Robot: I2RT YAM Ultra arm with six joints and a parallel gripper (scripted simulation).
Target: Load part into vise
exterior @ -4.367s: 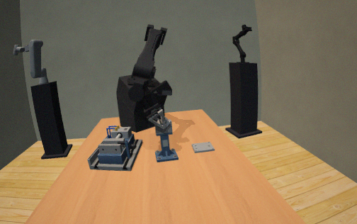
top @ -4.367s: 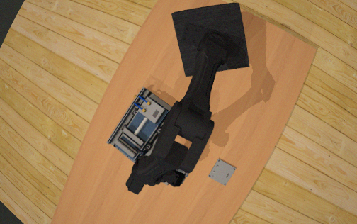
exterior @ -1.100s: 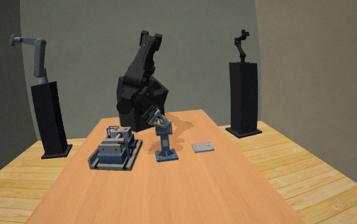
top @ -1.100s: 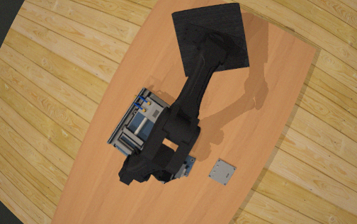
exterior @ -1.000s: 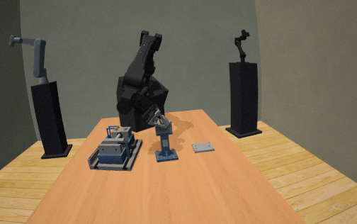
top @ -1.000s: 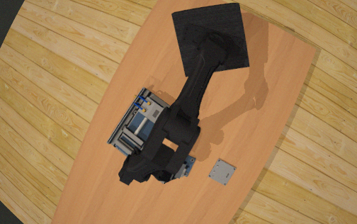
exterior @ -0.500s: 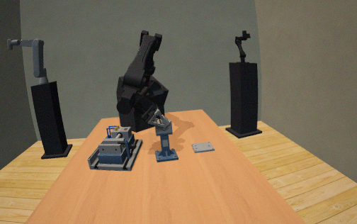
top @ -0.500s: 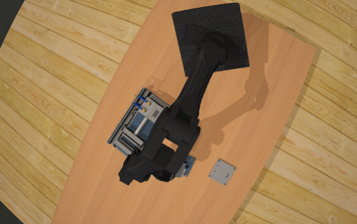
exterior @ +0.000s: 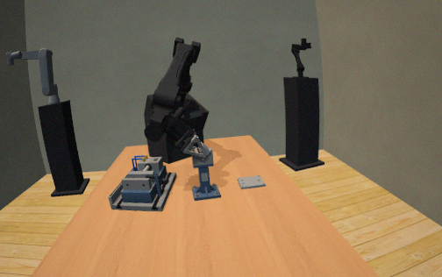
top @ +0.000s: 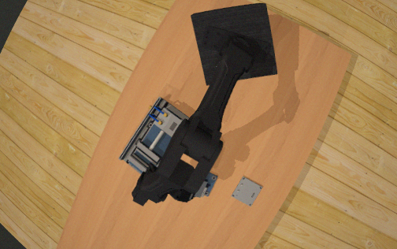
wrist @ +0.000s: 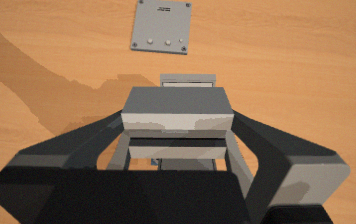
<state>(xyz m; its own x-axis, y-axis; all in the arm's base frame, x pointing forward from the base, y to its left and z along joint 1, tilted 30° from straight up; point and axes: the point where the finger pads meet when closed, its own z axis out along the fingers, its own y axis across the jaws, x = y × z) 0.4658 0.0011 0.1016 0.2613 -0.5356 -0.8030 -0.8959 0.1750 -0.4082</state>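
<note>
My hand is 1 cm to the left of the part and 1 cm below it. From my hand the other things lie so: black rod (19 cm to the right, 6 cm below); then infeed plate (2 cm behind, 17 cm to the left, 15 cm below); then moving jaw (4 cm behind, 22 cm to the right, 7 cm below).
</note>
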